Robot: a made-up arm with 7 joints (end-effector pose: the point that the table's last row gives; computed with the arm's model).
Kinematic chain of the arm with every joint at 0, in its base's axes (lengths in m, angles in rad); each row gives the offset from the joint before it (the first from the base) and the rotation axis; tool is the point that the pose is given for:
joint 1: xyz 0 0 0.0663 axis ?
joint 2: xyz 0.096 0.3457 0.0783 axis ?
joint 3: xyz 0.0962 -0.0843 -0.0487 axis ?
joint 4: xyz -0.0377 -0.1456 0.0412 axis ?
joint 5: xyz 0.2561 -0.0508 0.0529 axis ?
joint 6: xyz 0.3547 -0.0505 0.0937 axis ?
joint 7: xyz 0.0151 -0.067 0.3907 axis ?
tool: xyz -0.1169 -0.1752 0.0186
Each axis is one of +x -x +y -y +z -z.
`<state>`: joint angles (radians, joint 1 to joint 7).
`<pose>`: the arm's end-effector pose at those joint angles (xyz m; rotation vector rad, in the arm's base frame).
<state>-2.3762 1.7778 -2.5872 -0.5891 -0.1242 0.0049 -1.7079</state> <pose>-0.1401 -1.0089 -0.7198 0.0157 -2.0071 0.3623</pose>
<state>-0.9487 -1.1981 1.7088 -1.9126 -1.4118 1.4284 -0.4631</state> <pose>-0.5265 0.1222 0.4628 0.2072 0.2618 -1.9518</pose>
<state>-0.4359 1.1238 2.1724 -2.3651 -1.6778 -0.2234 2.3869</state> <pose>0.6155 0.0641 -0.4367 1.1819 2.5309 0.5683</pose>
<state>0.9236 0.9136 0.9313 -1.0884 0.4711 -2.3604 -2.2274</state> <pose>0.5790 -0.6457 -0.0034 0.4640 1.6900 0.5538</pose>
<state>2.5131 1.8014 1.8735 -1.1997 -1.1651 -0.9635 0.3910</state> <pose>0.4864 -0.3467 0.5480 0.5561 0.1988 -0.0169</pose>
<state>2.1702 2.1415 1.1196 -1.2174 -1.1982 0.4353 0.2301</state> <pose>0.4318 0.4493 0.0082 -1.7434 0.2832 0.3681</pose>
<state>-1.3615 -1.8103 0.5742 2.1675 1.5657 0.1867 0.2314</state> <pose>-0.4988 -0.3008 -0.2554 -0.2046 -2.4837 0.0415</pose>
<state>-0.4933 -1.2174 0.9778 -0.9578 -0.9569 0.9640 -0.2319</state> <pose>0.1585 -0.3318 0.6662 -0.6394 1.3069 -1.8844</pose>
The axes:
joint 1: +x
joint 2: -y
joint 3: -z
joint 4: -x
joint 5: +z
joint 6: -x
joint 7: -z

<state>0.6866 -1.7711 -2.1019 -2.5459 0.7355 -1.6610 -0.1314</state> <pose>0.1719 0.3807 0.9147 0.2693 -0.4197 1.2827</pose>
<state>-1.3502 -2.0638 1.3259 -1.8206 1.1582 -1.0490 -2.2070</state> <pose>0.3785 -0.0046 0.7684 -0.4222 -0.0653 1.7314</pose>
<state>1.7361 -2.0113 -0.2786 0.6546 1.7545 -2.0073 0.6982</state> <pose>-0.3882 0.3510 0.4579 0.7570 -1.4424 -1.8554</pose>
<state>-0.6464 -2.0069 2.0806 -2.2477 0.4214 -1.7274 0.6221</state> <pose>-0.1195 -0.0831 0.4318 1.0263 -0.7126 -0.4448</pose>
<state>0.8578 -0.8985 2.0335 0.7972 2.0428 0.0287 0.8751</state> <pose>0.4989 -0.0962 -0.0240 0.2180 1.8230 -0.0431</pose>
